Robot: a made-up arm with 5 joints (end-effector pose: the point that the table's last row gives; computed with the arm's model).
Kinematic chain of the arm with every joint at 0, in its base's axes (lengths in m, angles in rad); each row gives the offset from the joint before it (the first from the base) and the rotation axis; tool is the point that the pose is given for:
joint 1: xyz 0 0 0.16 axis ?
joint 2: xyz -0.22 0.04 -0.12 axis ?
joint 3: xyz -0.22 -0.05 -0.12 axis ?
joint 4: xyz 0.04 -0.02 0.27 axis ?
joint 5: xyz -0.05 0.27 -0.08 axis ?
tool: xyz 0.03 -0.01 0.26
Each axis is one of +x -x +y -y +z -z.
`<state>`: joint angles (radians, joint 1 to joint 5).
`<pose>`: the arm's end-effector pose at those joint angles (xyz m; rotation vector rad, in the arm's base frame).
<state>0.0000 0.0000 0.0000 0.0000 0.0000</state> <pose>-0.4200 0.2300 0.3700 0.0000 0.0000 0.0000</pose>
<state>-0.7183 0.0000 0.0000 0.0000 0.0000</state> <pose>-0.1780 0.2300 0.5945 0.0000 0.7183 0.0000</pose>
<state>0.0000 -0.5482 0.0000 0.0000 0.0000</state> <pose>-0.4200 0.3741 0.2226 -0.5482 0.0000 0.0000</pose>
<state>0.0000 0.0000 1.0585 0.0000 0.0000</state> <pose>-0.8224 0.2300 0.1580 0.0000 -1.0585 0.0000</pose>
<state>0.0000 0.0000 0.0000 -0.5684 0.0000</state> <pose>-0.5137 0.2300 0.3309 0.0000 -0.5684 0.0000</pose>
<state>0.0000 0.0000 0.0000 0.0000 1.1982</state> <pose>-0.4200 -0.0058 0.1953 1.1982 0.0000 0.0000</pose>
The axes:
joint 1: -y
joint 2: +x
joint 3: -y
joint 4: +y
joint 5: +x

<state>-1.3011 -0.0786 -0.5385 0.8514 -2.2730</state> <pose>-0.2164 0.4490 0.6264 -0.6636 1.2466 2.6750</pose>
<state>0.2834 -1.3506 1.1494 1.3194 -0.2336</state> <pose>-0.5443 0.2929 -0.3319 -1.5481 -0.0613 -0.3220</pose>
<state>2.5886 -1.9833 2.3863 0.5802 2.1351</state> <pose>0.3668 -0.1884 -0.0612 -1.5666 -1.1814 0.5614</pose>
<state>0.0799 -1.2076 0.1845 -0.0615 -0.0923</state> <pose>-0.4954 0.4173 -0.0859 -1.2998 -0.2924 0.0882</pose>
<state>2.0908 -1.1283 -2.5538 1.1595 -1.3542</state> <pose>0.7429 -0.0969 0.2408 0.0870 1.2043 0.6162</pose>
